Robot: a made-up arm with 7 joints. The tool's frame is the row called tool.
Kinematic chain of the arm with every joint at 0, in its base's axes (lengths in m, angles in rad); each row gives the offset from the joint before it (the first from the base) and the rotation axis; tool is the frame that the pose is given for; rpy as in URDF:
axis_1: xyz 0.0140 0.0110 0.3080 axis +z
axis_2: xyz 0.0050 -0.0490 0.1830 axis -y
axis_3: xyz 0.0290 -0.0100 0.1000 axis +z
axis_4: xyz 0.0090 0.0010 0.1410 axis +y
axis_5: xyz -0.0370 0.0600 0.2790 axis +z
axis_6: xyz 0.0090 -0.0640 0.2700 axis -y
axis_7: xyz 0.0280 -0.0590 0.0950 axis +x
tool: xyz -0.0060 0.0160 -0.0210 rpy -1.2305 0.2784 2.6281
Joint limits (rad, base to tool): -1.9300..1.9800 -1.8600..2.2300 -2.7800..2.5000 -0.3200..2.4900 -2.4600..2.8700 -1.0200..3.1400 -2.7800..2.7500
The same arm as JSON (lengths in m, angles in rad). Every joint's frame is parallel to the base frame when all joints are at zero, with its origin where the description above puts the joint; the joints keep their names.
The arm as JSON. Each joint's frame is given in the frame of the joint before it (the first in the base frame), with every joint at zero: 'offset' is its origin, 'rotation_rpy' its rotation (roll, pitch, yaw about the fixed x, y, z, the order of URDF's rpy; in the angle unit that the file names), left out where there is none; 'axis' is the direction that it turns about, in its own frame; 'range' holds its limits. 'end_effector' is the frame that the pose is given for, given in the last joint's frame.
{"length_unit": "m", "angle_unit": "rad", "chain": [
  {"id": "axis_1", "offset": [0.014, 0.011, 0.308], "axis": [0.0, 0.0, 1.0], "range": [-1.93, 1.98]},
  {"id": "axis_2", "offset": [0.005, -0.049, 0.183], "axis": [0.0, -1.0, 0.0], "range": [-1.86, 2.23]},
  {"id": "axis_3", "offset": [0.029, -0.01, 0.1], "axis": [0.0, 0.0, 1.0], "range": [-2.78, 2.5]},
  {"id": "axis_4", "offset": [0.009, 0.001, 0.141], "axis": [0.0, 1.0, 0.0], "range": [-0.32, 2.49]},
  {"id": "axis_5", "offset": [-0.037, 0.06, 0.279], "axis": [0.0, 0.0, 1.0], "range": [-2.46, 2.87]},
  {"id": "axis_6", "offset": [0.009, -0.064, 0.27], "axis": [0.0, -1.0, 0.0], "range": [-1.02, 3.14]},
  {"id": "axis_7", "offset": [0.028, -0.059, 0.095], "axis": [1.0, 0.0, 0.0], "range": [-2.78, 2.75]}
], "end_effector": {"offset": [-0.006, 0.016, -0.021], "rotation_rpy": [-1.2305, 0.2784, 2.6281]}}

